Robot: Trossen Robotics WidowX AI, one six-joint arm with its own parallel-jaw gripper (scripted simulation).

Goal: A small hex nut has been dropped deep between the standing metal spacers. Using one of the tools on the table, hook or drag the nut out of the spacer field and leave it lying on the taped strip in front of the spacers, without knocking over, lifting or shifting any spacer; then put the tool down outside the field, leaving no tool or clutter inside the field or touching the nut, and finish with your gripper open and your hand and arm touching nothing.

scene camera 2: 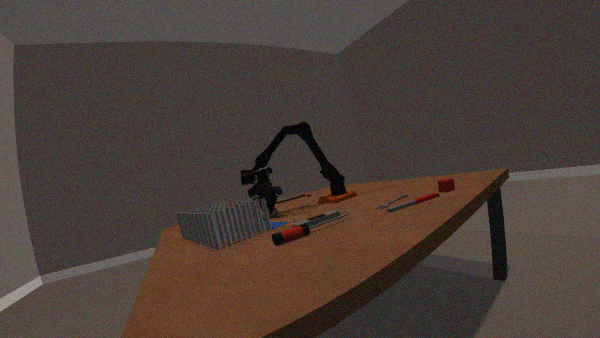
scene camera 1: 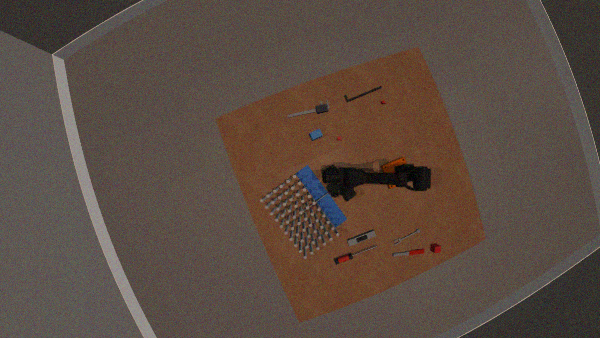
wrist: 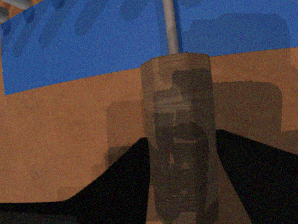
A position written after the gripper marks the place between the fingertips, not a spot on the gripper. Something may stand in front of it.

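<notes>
What you'd see here is the gripper [wrist: 181, 140], plus a wooden-handled tool [wrist: 178, 88], and there's a blue taped strip [wrist: 49, 49] as well.
</notes>
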